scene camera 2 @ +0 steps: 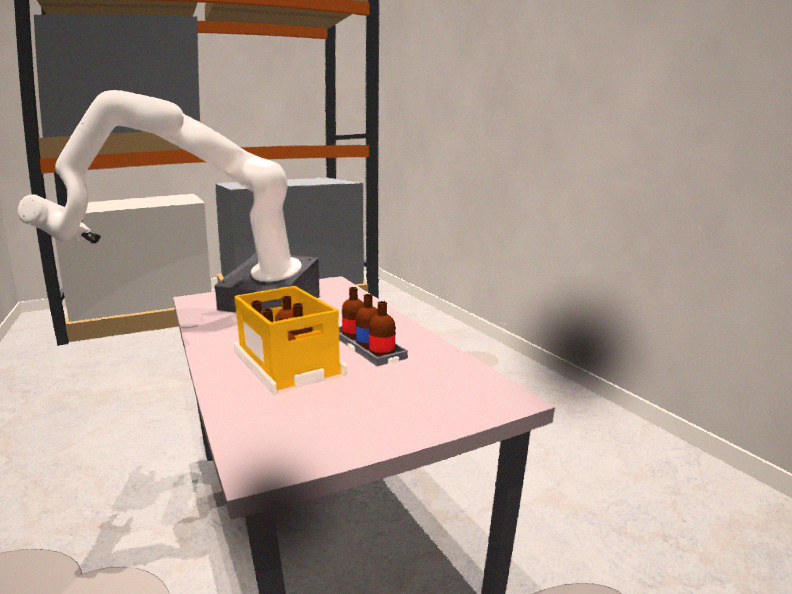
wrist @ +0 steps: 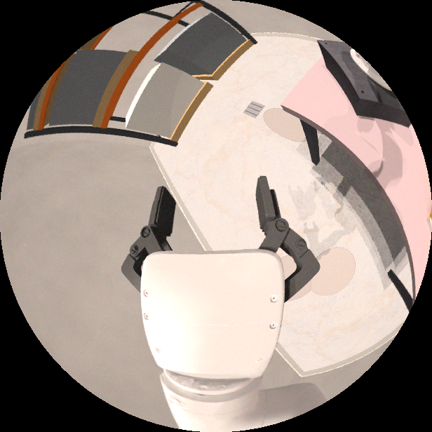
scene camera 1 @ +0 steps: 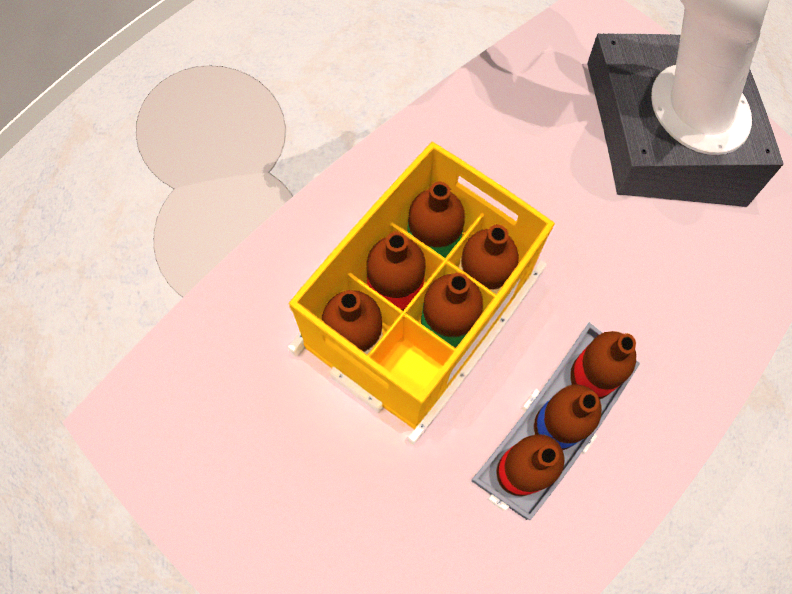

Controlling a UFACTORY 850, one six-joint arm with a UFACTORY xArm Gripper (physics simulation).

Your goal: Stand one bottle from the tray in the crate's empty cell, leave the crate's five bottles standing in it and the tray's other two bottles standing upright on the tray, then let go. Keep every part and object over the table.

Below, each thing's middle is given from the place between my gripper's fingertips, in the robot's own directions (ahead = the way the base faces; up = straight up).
My gripper is now 65 cm short of the blue-label bottle (scene camera 1: 573, 413), 71 cm to the right of it and 25 cm above it.
